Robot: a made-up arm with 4 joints.
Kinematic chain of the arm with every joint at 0, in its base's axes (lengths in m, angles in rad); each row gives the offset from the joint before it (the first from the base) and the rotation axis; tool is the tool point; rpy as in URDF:
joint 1: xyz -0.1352 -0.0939 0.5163 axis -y
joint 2: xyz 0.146 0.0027 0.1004 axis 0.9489 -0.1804 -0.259
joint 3: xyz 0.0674 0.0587 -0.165 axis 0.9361 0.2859 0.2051
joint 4: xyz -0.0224 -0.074 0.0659 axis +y
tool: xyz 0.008 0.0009 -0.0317 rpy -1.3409 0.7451 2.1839
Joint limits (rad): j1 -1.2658..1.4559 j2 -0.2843..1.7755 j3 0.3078..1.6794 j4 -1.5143..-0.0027
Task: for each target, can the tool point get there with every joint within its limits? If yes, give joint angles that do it. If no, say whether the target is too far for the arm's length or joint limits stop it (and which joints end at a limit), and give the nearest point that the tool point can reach.
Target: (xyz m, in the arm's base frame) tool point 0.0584 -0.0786 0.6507
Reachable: yes | joints 0.8639 0.2727 0.4899 -0.3504
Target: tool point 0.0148 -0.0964 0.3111
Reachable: yes | joints -0.5261 0.0553 1.0250 -0.5051
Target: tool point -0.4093 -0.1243 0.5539
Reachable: no: joint limits stop it (at a limit: joint 1, joint 2, joint 3, joint 4) | nearest point -0.2085 -0.1286 0.2841 | short by 0.336 m
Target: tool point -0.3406 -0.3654 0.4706
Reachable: no: joint limits stop it (at a limit: joint 1, joint 2, joint 4) | nearest point -0.1881 -0.1449 0.2847 | short by 0.326 m
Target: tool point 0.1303 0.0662 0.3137
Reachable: yes | joints -0.8354 1.5208 1.3600 -1.1213
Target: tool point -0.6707 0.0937 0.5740
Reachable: no: too far | nearest point -0.2426 0.0835 0.8482 | short by 0.508 m
